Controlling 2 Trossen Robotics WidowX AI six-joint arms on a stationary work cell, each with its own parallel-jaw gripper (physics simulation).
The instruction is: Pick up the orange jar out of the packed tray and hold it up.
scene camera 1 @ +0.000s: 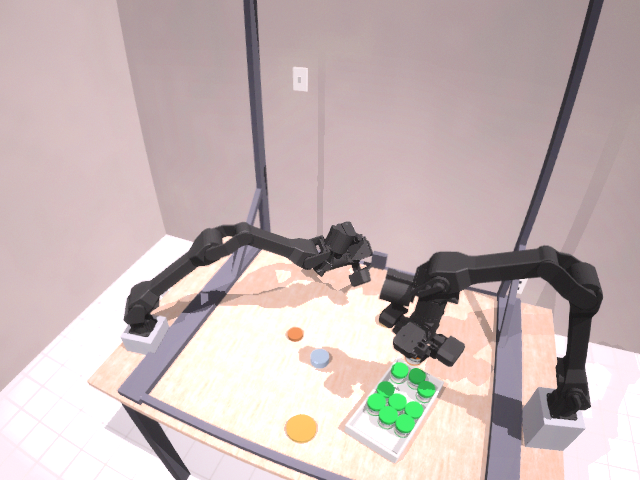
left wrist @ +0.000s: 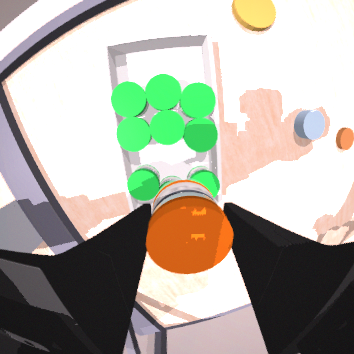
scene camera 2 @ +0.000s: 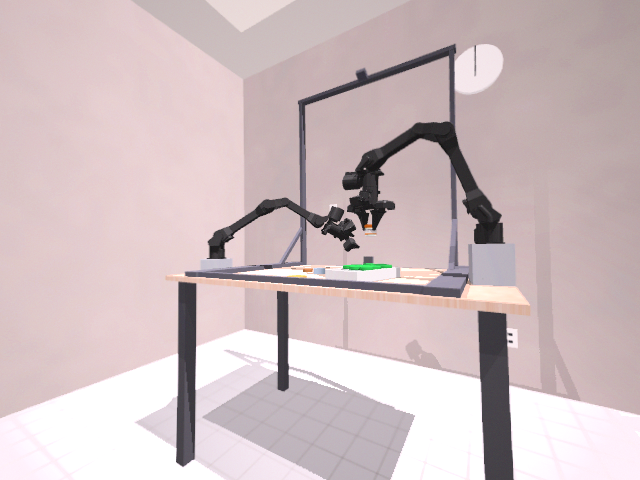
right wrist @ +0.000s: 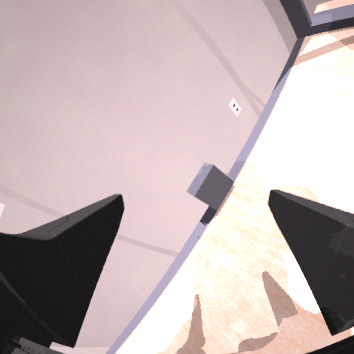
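Seen in the pictures: left gripper, between the fingertips: (left wrist: 187, 209) (scene camera 2: 369, 230); right gripper, between the fingertips: (scene camera 2: 356, 241) (right wrist: 196, 199); left arm's base, origin of its link: (scene camera 1: 561, 406) (scene camera 2: 489, 243); right arm's base, origin of its link: (scene camera 1: 143, 326) (scene camera 2: 216, 258).
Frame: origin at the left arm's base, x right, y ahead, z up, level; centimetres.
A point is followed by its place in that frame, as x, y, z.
The orange jar (scene camera 2: 369, 229) {3.2, 36.2, 5.7} (left wrist: 189, 235) {4.8, 36.5, 7.5} has an orange lid and a clear body. My left gripper (scene camera 2: 371, 227) {4.7, 36.7, 5.4} (left wrist: 187, 209) {4.7, 36.7, 5.4} is shut on it and holds it upright, well above the tray and the table. In scene camera 1 the jar is mostly hidden under the gripper. The white tray (scene camera 1: 373, 444) {-11.3, 41.9, -8.7} (scene camera 2: 338, 274) {-10.6, 43.4, -9.3} (left wrist: 114, 65) {-11.4, 35.9, -10.7} stands on the table with several green-lidded jars (scene camera 1: 397, 401) {0.0, 37.9, -7.1} (scene camera 2: 367, 266) (left wrist: 167, 127) {0.3, 37.8, -7.1} in it. A gap shows between them in the left wrist view. My right gripper (right wrist: 196, 199) {44.5, 52.4, 2.1} is open and empty, off to the left of the left gripper in scene camera 1.
An orange-brown disc (scene camera 1: 295, 333) {18.0, 68.2, -10.5} (left wrist: 345, 138) {17.8, 67.8, -10.5}, a light blue round piece (scene camera 1: 320, 357) {10.5, 59.2, -9.3} (left wrist: 310, 124) {10.6, 58.7, -9.3} and a larger yellow-orange disc (scene camera 1: 301, 428) {-10.1, 59.0, -10.5} (left wrist: 254, 12) {-9.0, 58.4, -10.5} lie on the table beside the tray. A dark frame (scene camera 1: 549, 155) {45.8, 7.5, 40.4} (scene camera 2: 301, 180) {57.0, 90.9, 41.4} stands around the table.
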